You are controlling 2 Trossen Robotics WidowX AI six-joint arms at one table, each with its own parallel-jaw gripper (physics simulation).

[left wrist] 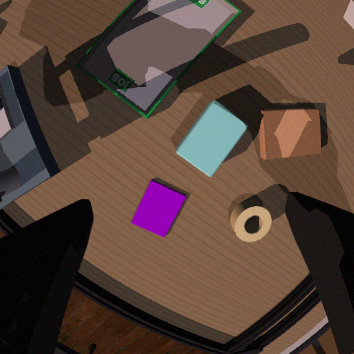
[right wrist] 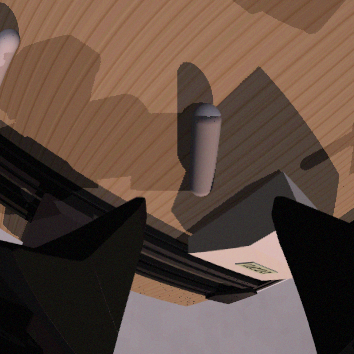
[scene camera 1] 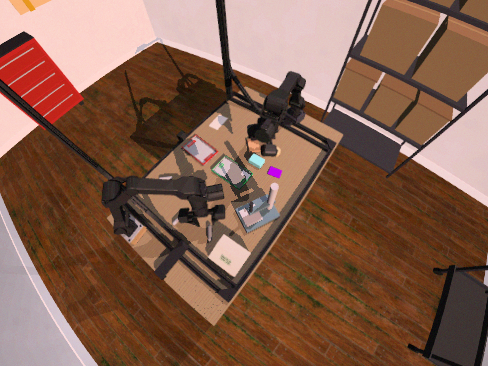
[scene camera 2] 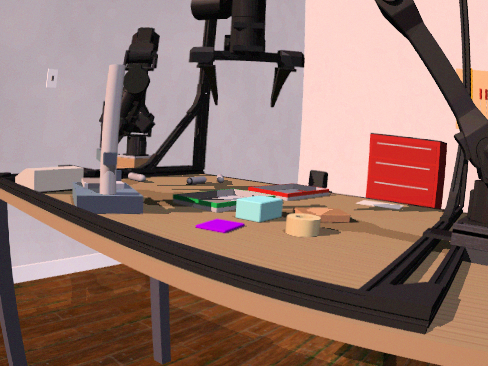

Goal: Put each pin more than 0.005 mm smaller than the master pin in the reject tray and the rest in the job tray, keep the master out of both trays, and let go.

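Places are measured from the left arm's base along level axes (x ahead, y left, z up), in millimetres.
Where they show: left gripper, fingertip midpoint: (left wrist: 190, 206) (scene camera 1: 262, 147) (scene camera 2: 244, 105); right gripper, fingertip midpoint: (right wrist: 211, 206) (scene camera 1: 206, 225); left arm's base at its link origin: (scene camera 1: 294, 112); right arm's base at its link origin: (scene camera 1: 129, 228) (scene camera 2: 135, 155).
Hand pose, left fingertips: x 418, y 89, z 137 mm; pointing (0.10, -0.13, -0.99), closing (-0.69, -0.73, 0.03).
Each offset is from my left fingertips to the top centre of the thing. "spot": to the spot under its first point.
A grey pin @(dx +413, dy +58, dz -167 mm) (scene camera 1: 209, 231) (right wrist: 205, 150) lies on the table near the white box. Another pin @(dx +475, dy -100, dz -167 mm) (scene camera 1: 175, 220) lies nearby, and a third pin @(dx +385, dy -326, dz -167 mm) (scene camera 1: 165, 177) is partly covered by the right arm. Pins @(spot: dx +463, dy -92, dz -173 mm) (scene camera 2: 136, 176) @(dx +371, dy -228, dz -167 mm) (scene camera 2: 196, 180) @(spot: dx +359, dy -301, dz -173 mm) (scene camera 2: 220, 178) show in scene camera 2. I cannot tell sizes or which is the master. The green job tray @(dx +119, dy -90, dz -170 mm) (scene camera 1: 226, 179) (scene camera 2: 215, 204) (left wrist: 194, 64) and red reject tray @(dx +140, dy -329, dz -170 mm) (scene camera 1: 207, 142) (scene camera 2: 306, 194) show no pin inside. My right gripper (scene camera 1: 204, 218) (right wrist: 211, 206) is open above the first pin. My left gripper (scene camera 2: 244, 104) (left wrist: 190, 206) is open and empty, high above the table.
A blue-grey gauge stand (scene camera 1: 270, 216) (scene camera 2: 108, 202) with a tall column stands beyond the green tray. The white box @(spot: dx +422, dy +199, dz -141 mm) (scene camera 1: 229, 255) (scene camera 2: 50, 179) is near the corner. A cyan block @(dx -14, dy -40, dz -154 mm) (scene camera 1: 256, 160) (left wrist: 212, 138), purple block @(dx -35, dy +70, dz -182 mm) (scene camera 1: 274, 172) (left wrist: 159, 208), brown block @(dx -86, dy -126, dz -171 mm) (left wrist: 291, 133) and tan ring @(dx -132, dy -5, dz -161 mm) (left wrist: 266, 223) lie nearby.
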